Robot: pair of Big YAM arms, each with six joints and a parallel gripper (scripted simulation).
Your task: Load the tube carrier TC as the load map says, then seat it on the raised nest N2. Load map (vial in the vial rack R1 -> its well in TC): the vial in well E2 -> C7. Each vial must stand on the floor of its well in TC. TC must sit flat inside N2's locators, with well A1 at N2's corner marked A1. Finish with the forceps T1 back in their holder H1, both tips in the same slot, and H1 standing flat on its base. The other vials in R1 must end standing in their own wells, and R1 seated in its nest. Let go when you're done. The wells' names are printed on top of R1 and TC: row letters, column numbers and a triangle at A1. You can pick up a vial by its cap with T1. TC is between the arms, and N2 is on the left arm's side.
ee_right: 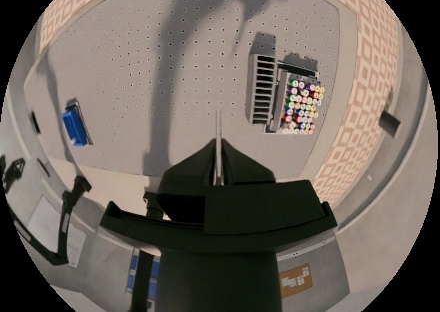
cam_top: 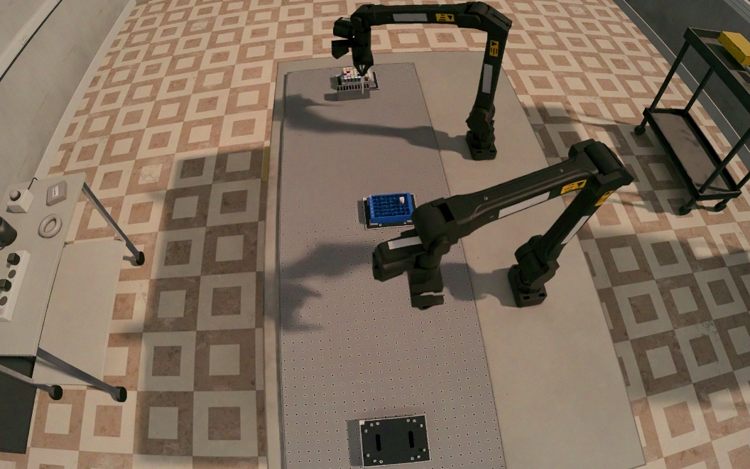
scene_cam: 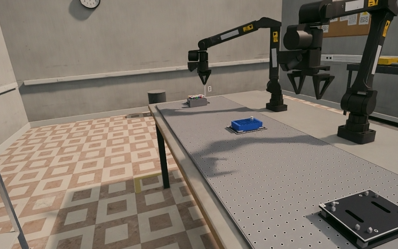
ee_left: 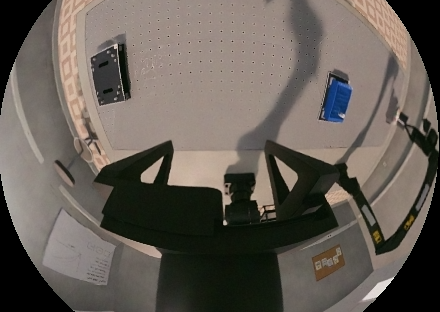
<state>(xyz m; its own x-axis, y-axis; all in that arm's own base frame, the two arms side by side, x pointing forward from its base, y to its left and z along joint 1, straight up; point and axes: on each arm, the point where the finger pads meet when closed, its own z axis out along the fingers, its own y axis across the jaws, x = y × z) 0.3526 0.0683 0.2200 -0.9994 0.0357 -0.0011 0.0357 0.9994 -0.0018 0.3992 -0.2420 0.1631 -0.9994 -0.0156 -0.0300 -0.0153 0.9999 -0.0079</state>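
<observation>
Now: right hand 30 mm above the forceps T1. Also, from my right hand: nest N2: 1190 mm to the left, 140 mm below, 40 mm ahead.
</observation>
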